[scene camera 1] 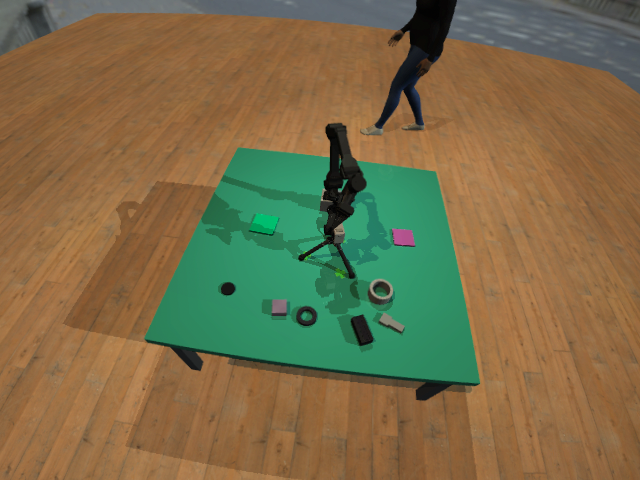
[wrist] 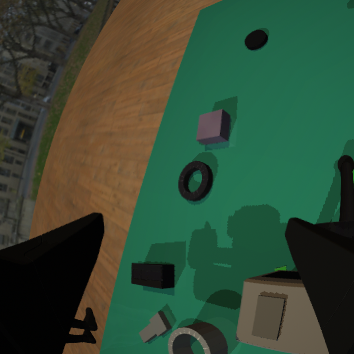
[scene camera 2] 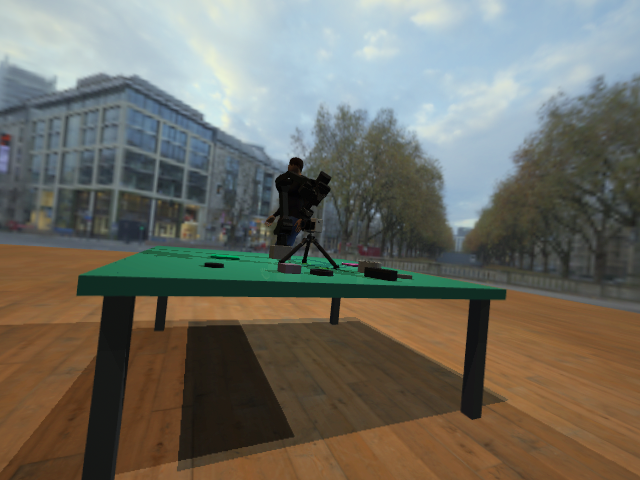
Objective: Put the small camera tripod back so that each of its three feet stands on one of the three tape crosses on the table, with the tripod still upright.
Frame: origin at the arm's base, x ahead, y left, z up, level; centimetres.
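Seen in the pictures: gripper, fingertip midpoint: (scene camera 1: 329, 228) (wrist: 199, 226) (scene camera 2: 312, 208); arm's base, link origin: (scene camera 2: 281, 245).
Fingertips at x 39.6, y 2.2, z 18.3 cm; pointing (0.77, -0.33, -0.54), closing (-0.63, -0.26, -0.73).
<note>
Offsets run from my fingertips to a thing's top centre. "pt": to the spot under its first point.
The black tripod (scene camera 1: 343, 258) (scene camera 2: 323, 251) (wrist: 346, 192) stands upright mid-table with a pale head {pt dx -1.4, dy +3.9, dz -4.8 cm} (scene camera 1: 338, 235) (wrist: 247, 315) on top. Bright green crosses lie below it. The front cross {dx +2.5, dy +7.5, dz -25.7 cm} (scene camera 1: 339, 273) (wrist: 281, 268) shows left of the front right foot {pt dx +3.8, dy +12.9, dz -24.0 cm} (scene camera 1: 352, 275), apart from it. Another cross {pt dx -2.0, dy -8.3, dz -22.4 cm} (scene camera 1: 307, 256) shows close beside the left foot {pt dx -1.5, dy -11.0, dz -23.9 cm} (scene camera 1: 301, 257). The third cross and rear foot are largely hidden in scene view 1. My gripper (scene camera 1: 331, 226) (scene camera 2: 308, 212) (wrist: 199, 226) is open and empty, close to the tripod head; its right finger overlaps the head in the wrist view.
Toward the front are a beige tape ring {dx +10.2, dy +25.3, dz -21.0 cm} (scene camera 1: 381, 291), a black block {dx +28.6, dy +18.7, dz -22.3 cm} (scene camera 1: 361, 330), a grey piece {dx +23.3, dy +30.9, dz -24.3 cm} (scene camera 1: 391, 322), a black ring {dx +25.9, dy -3.7, dz -24.3 cm} (scene camera 1: 306, 315), a mauve cube {dx +24.7, dy -15.1, dz -23.0 cm} (scene camera 1: 279, 307) and a black disc {dx +19.8, dy -38.7, dz -24.8 cm} (scene camera 1: 227, 288). A green square {pt dx -19.2, dy -33.2, dz -24.8 cm} (scene camera 1: 264, 223) and a magenta square {pt dx -24.2, dy +36.8, dz -24.8 cm} (scene camera 1: 403, 237) lie farther back.
</note>
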